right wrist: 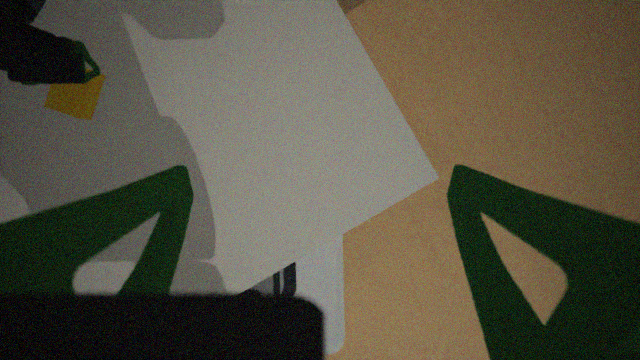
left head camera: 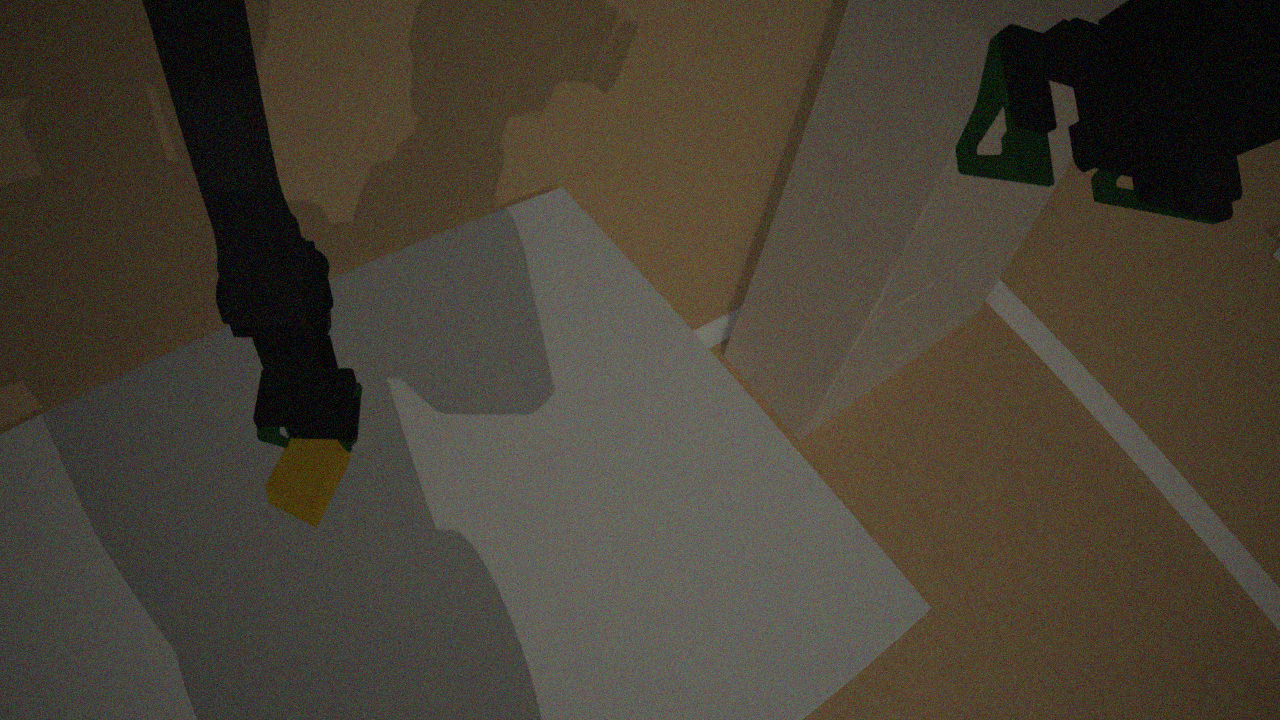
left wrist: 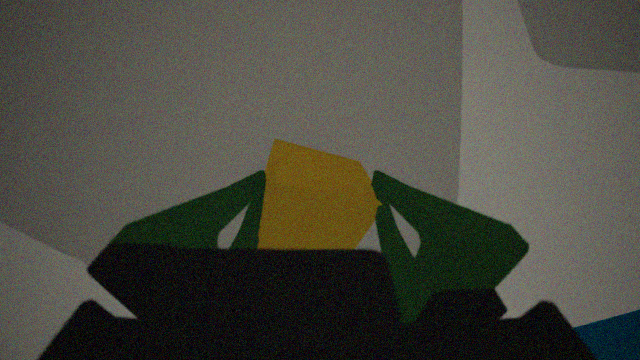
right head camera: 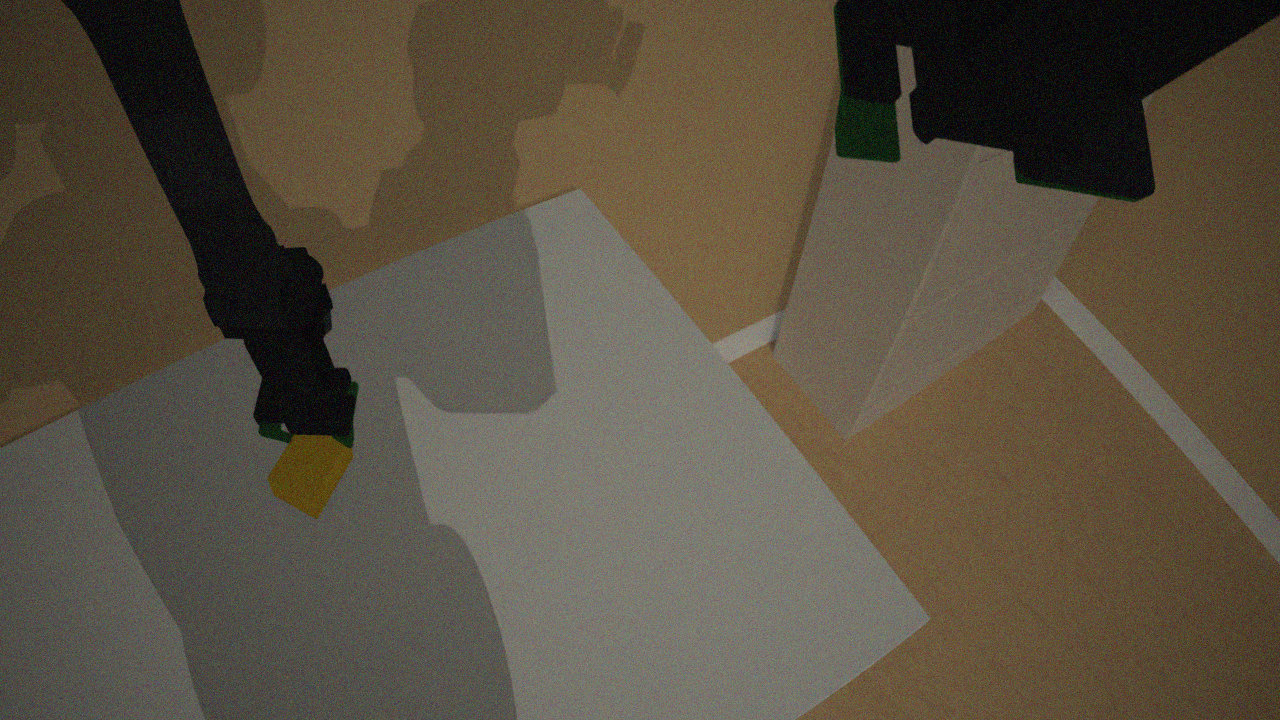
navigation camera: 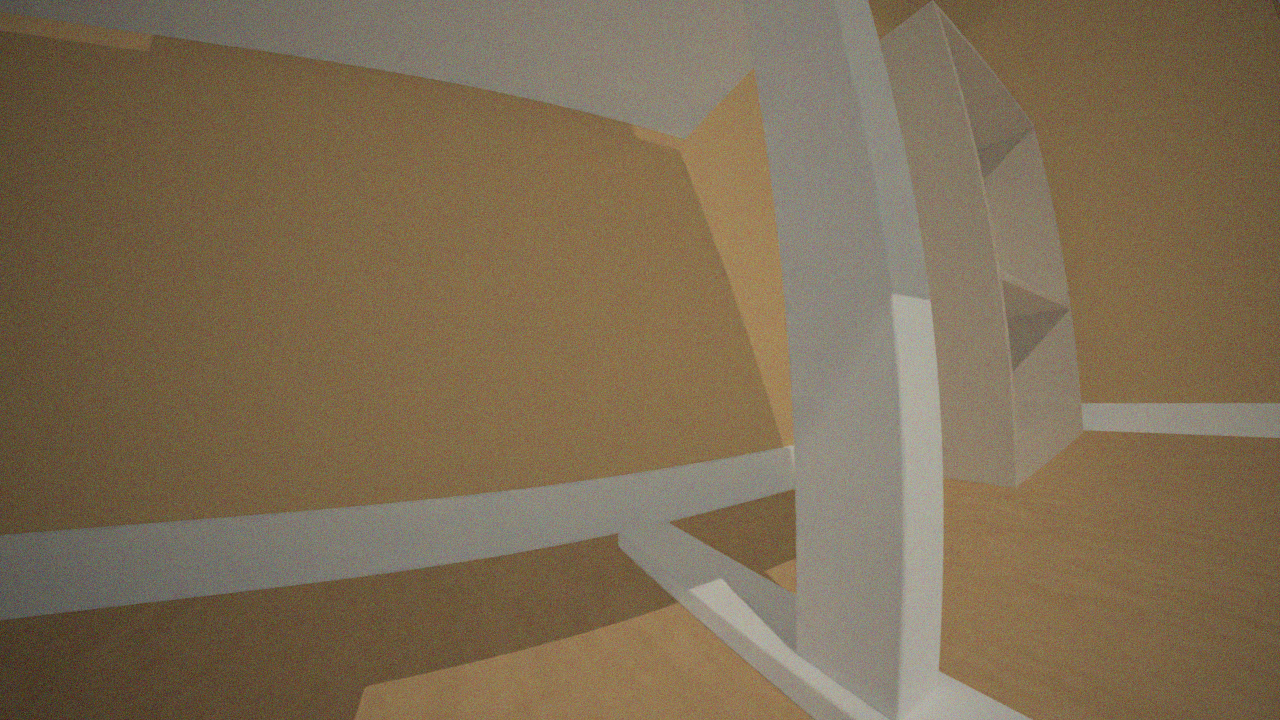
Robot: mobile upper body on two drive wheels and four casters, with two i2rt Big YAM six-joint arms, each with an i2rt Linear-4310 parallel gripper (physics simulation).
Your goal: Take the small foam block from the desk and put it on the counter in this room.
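Places are measured from the left arm's base along level axes (x ahead, y left, z up), in centimetres.
Pixels of known places: left gripper, fingertip midpoint: (right wrist: 81, 71) (left head camera: 322, 446) (left wrist: 319, 179) (right head camera: 325, 442); right gripper, fingertip midpoint: (right wrist: 320, 180) (left head camera: 1031, 176) (right head camera: 933, 156).
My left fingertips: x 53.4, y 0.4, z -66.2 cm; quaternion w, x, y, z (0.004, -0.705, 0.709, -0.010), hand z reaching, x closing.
Observation:
Behind a point stands the place of what it marks.
The small yellow foam block (left head camera: 308, 483) @[x 47.6, y 0.9, z -63.9 cm] (right head camera: 311, 474) @[x 48.0, y 0.5, z -63.9 cm] (left wrist: 315, 210) @[x 53.2, y 0.6, z -63.8 cm] (right wrist: 75, 100) @[x 47.8, y 0.4, z -64.0 cm] is between the green fingers of my left gripper (left head camera: 311, 443) @[x 53.4, y 0.4, z -66.2 cm] (right head camera: 308, 438) @[x 53.4, y 0.4, z -66.2 cm] (left wrist: 319, 179) @[x 53.4, y 0.4, z -66.2 cm], which is shut on it. The block shows over the shaded part of a white table top (left head camera: 671, 492) @[x 49.1, y -37.8, z -69.0 cm] (right head camera: 671, 492) @[x 49.2, y -38.5, z -69.0 cm] (left wrist: 540, 150) @[x 53.9, y -15.8, z -69.0 cm] (right wrist: 300, 100) @[x 47.3, y -39.8, z -69.0 cm]; its height above the surface is hard to tell. I cannot tell from these views whether this top is the desk or the counter. My right gripper (left head camera: 1074, 189) @[x 36.6, y -44.9, z -12.4 cm] (right head camera: 962, 170) @[x 36.6, y -44.9, z -12.4 cm] (right wrist: 320, 180) @[x 36.6, y -44.9, z -12.4 cm] is open and empty, to the right of the table top.
A pale shelf unit (left head camera: 832, 223) @[x 111.0, y -80.3, z -85.7 cm] (right head camera: 877, 268) @[x 106.1, y -83.2, z -93.1 cm] (navigation camera: 971, 268) @[x 101.7, y -85.8, z -97.9 cm] stands beyond the table's corner. In the navigation view, a white table leg (navigation camera: 850, 358) @[x 56.0, y -33.5, z -116.8 cm] with a floor foot stands close ahead. A blue surface (left wrist: 615, 335) @[x -73.3, y -166.1, z -93.7 cm] shows at the left wrist view's lower right.

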